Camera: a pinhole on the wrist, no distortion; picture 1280 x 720 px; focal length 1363.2 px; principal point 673.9 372.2 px. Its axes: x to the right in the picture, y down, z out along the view. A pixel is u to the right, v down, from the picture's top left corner.
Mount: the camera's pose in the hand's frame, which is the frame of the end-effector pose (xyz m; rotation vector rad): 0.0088 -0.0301 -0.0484 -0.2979 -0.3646 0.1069
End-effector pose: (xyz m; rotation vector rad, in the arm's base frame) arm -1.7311 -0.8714 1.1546 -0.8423 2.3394 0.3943
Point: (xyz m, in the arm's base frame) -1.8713 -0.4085 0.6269
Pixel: outside the picture
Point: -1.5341 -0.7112 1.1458
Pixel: 129.1 189.7
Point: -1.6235 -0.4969 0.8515
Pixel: 1059.1 527.0
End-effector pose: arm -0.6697 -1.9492 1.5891 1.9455 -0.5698 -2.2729
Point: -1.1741 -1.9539 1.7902
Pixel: 953.4 400.0
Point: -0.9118 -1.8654 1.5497
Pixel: outside the picture
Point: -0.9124 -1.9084 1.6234
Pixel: 1148.9 139.2
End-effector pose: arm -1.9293 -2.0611 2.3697 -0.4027 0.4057 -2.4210
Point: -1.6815 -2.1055 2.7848
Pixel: 938.8 54.9
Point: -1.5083 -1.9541 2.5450
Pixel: 96.4 425.4
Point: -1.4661 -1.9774 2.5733
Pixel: 179.3 457.8
